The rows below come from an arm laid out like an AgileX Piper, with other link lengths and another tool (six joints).
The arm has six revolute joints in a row. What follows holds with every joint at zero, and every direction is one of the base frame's. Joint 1 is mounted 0.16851 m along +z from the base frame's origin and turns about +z. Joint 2 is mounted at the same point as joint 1 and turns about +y. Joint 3 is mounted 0.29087 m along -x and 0.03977 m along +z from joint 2 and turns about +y. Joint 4 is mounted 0.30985 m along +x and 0.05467 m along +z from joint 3 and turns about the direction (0.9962, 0, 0.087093). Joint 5 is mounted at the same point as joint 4 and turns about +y. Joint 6 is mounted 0.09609 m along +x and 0.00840 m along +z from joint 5 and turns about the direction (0.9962, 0, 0.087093). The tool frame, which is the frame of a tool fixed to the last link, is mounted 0.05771 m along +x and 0.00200 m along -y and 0.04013 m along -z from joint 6; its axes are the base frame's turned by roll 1.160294, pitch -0.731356 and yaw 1.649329 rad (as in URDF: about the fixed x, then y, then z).
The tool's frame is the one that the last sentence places.
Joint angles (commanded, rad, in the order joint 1, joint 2, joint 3, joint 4, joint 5, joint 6), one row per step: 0.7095, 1.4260, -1.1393, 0.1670, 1.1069, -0.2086; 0.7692, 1.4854, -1.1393, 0.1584, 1.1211, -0.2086; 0.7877, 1.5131, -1.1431, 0.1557, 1.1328, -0.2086; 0.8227, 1.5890, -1.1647, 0.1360, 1.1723, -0.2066; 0.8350, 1.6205, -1.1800, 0.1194, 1.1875, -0.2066; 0.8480, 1.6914, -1.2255, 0.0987, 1.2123, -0.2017; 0.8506, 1.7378, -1.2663, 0.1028, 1.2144, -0.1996; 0.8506, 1.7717, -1.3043, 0.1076, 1.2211, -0.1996; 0.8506, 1.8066, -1.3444, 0.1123, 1.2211, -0.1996; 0.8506, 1.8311, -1.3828, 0.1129, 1.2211, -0.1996; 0.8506, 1.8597, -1.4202, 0.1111, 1.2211, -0.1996
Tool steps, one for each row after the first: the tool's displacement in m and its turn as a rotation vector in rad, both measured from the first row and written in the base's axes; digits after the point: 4 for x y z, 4 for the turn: -0.0098, 0.0143, -0.0183, -0.0553, 0.0490, 0.0639; -0.0129, 0.0188, -0.0257, -0.0814, 0.0730, 0.0849; -0.0164, 0.0269, -0.0426, -0.1600, 0.1273, 0.1286; -0.0154, 0.0300, -0.0481, -0.1937, 0.1380, 0.1470; -0.0094, 0.0385, -0.0582, -0.2433, 0.1600, 0.1636; -0.0031, 0.0481, -0.0633, -0.2460, 0.1684, 0.1636; 0.0026, 0.0557, -0.0650, -0.2443, 0.1736, 0.1632; 0.0092, 0.0644, -0.0672, -0.2374, 0.1731, 0.1620; 0.0157, 0.0719, -0.0664, -0.2273, 0.1635, 0.1616; 0.0223, 0.0791, -0.0675, -0.2224, 0.1560, 0.1619
